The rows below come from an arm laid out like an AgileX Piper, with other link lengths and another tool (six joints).
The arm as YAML. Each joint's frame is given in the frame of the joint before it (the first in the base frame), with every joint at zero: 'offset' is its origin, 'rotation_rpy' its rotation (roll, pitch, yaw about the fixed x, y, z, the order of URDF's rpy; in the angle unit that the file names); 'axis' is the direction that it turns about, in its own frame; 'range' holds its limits. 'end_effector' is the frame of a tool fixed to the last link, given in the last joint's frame.
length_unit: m
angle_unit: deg
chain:
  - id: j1
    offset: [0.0, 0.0, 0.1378]
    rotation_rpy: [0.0, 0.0, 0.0]
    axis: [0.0, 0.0, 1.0]
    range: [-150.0, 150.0]
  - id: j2
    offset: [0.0, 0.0, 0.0]
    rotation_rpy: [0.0, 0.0, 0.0]
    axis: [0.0, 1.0, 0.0]
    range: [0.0, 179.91]
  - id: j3
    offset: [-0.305, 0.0, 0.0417]
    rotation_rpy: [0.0, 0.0, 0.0]
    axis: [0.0, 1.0, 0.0]
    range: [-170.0, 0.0]
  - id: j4
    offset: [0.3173, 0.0, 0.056]
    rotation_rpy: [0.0, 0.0, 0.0]
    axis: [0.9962, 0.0, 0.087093]
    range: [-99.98, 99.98]
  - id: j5
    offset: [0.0, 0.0, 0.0]
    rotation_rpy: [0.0, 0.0, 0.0]
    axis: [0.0, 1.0, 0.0]
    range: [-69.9, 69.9]
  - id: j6
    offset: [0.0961, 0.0, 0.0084]
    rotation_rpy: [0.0, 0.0, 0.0]
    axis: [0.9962, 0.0, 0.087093]
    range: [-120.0, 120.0]
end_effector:
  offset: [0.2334, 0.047, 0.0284]
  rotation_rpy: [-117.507, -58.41, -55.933]
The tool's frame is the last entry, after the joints.
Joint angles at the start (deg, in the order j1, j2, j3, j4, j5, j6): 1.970, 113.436, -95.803, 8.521, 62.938, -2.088
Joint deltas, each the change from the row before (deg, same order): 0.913, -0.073, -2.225, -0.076, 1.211, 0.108; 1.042, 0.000, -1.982, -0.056, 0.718, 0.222; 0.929, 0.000, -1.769, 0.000, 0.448, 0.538; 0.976, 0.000, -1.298, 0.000, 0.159, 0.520; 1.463, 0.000, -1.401, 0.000, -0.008, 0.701; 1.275, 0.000, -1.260, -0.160, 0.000, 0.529; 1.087, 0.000, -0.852, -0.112, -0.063, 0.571; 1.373, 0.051, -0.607, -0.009, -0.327, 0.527
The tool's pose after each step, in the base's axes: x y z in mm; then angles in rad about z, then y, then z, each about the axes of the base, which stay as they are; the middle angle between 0 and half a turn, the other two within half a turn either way. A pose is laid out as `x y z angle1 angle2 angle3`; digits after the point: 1 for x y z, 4 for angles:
571.3 119.0 63.6 -0.9151 2.8280 1.8266
576.7 129.9 77.0 -0.9850 2.8313 1.7766
582.3 139.9 89.5 -1.0572 2.8305 1.7163
586.3 150.5 99.2 -1.1183 2.8280 1.6670
590.0 166.3 110.2 -1.1915 2.8228 1.6116
592.9 179.4 120.0 -1.2568 2.8197 1.5635
594.4 190.8 127.0 -1.3011 2.8153 1.5313
594.6 205.7 132.2 -1.3412 2.8086 1.5081

